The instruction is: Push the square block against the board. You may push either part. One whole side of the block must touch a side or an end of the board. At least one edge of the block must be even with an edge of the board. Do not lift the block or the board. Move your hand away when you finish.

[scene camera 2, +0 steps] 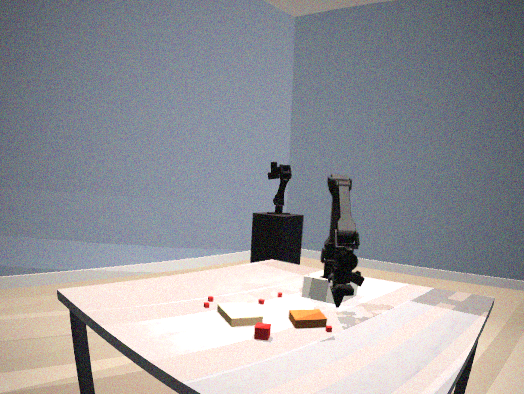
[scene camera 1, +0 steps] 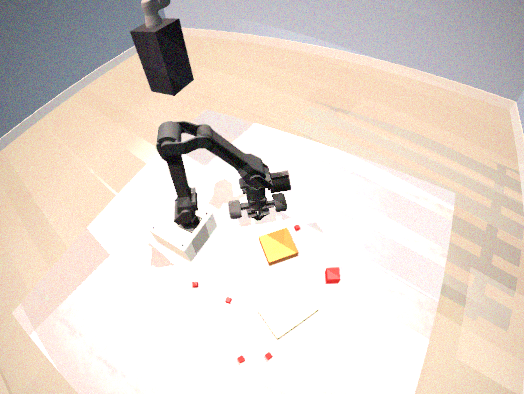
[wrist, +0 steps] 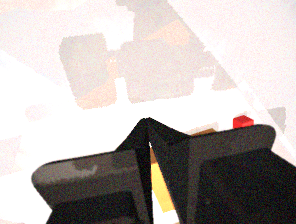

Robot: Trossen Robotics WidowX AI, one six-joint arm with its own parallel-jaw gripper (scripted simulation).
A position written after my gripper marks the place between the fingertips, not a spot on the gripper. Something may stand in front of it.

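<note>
Square block (scene camera 1: 278, 246), (wrist: 159, 187). Board (scene camera 2: 236, 314). My gripper (scene camera 1: 258, 219), (scene camera 2: 337, 307), (wrist: 145, 122): shut, holding nothing.
</note>
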